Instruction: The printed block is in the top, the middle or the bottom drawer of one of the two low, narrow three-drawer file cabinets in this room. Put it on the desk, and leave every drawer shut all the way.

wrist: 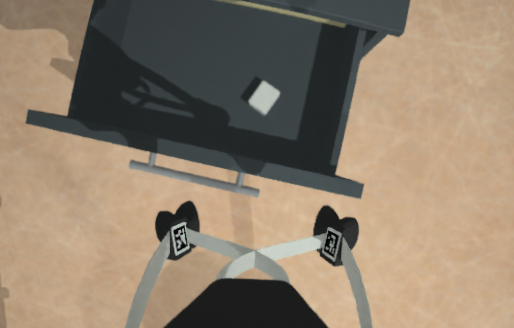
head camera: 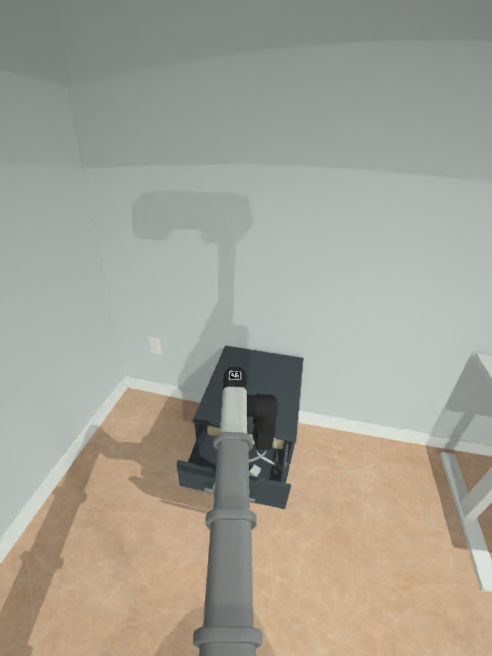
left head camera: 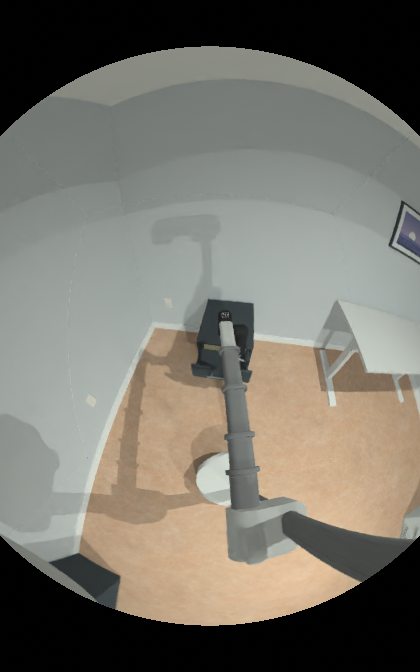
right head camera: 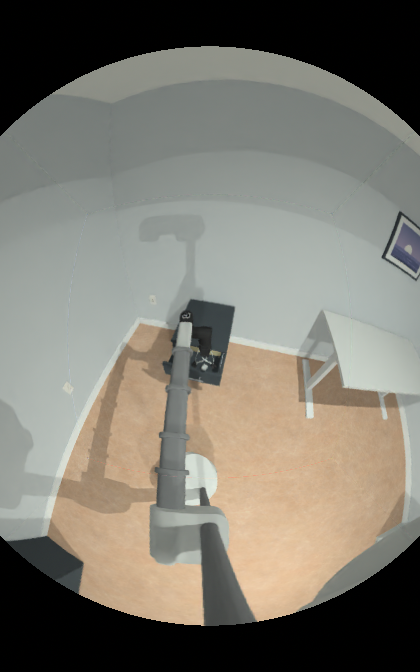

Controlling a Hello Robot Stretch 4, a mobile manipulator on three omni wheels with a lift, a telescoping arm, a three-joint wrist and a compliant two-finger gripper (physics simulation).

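The dark file cabinet (head camera: pixel 278 376) (left head camera: pixel 240 311) (right head camera: pixel 215 320) stands against the wall, its top drawer (head camera: pixel 272 493) (left head camera: pixel 201 370) (wrist: pixel 300 181) pulled out. The small, whitish printed block (head camera: pixel 255 470) (right head camera: pixel 204 367) (wrist: pixel 264 97) lies on that drawer's floor, right of its middle. My gripper (head camera: pixel 261 465) (right head camera: pixel 205 364) (wrist: pixel 257 222) points down over the drawer area. It is open and empty, fingertips wide apart. In the wrist view the block lies beyond the fingertips, past the drawer front. The fingertips' height is unclear. The white desk (left head camera: pixel 390 345) (right head camera: pixel 375 355) is at the right. The lower drawers are hidden from above.
A second dark cabinet (left head camera: pixel 85 572) (right head camera: pixel 47 555) shows partly at the lower left of both side head views. The telescoping arm (head camera: pixel 230 572) reaches over the open drawer's front. Walls meet in a corner left of the cabinet. The desk's leg (head camera: pixel 468 521) stands on the floor at the right.
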